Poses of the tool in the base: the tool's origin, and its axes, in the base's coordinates. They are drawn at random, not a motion.
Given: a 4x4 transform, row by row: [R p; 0 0 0 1], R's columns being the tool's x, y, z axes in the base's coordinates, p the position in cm. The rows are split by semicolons.
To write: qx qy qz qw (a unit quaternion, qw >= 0); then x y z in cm. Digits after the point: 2 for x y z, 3 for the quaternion.
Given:
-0.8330, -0.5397, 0.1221, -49.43; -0.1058, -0.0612, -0.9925, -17.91; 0.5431, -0.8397, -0.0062, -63.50; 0, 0, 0, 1
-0.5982, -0.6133, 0.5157, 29.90; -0.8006, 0.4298, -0.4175, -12.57; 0.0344, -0.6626, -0.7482, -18.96; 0, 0, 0, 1
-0.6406, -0.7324, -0.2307, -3.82; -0.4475, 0.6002, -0.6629, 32.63; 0.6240, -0.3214, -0.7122, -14.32; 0, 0, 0, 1
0.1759, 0.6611, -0.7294, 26.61; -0.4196, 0.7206, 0.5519, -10.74; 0.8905, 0.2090, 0.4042, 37.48; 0, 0, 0, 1
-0.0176, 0.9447, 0.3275, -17.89; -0.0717, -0.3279, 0.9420, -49.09; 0.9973, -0.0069, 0.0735, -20.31; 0, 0, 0, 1
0.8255, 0.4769, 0.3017, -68.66; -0.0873, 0.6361, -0.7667, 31.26; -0.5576, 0.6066, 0.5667, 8.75; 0, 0, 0, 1
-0.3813, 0.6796, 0.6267, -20.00; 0.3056, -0.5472, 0.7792, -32.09; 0.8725, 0.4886, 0.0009, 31.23; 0, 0, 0, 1
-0.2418, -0.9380, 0.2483, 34.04; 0.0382, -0.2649, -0.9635, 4.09; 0.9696, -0.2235, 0.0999, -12.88; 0, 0, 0, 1
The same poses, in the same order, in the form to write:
0.242, -0.667, 0.687, 0.158, -49.43, -17.91, -63.50
-0.424, 0.833, -0.324, 0.144, 29.90, -12.57, -18.96
0.343, -0.859, 0.286, 0.249, -3.82, 32.63, -14.32
-0.113, -0.534, -0.356, 0.758, 26.61, -10.74, 37.48
-0.556, -0.392, -0.596, 0.427, -17.89, -49.09, -20.31
0.395, 0.247, -0.162, 0.870, -68.66, 31.26, 8.75
-0.540, -0.456, -0.695, 0.135, -20.00, -32.09, 31.23
0.480, -0.468, 0.634, 0.385, 34.04, 4.09, -12.88

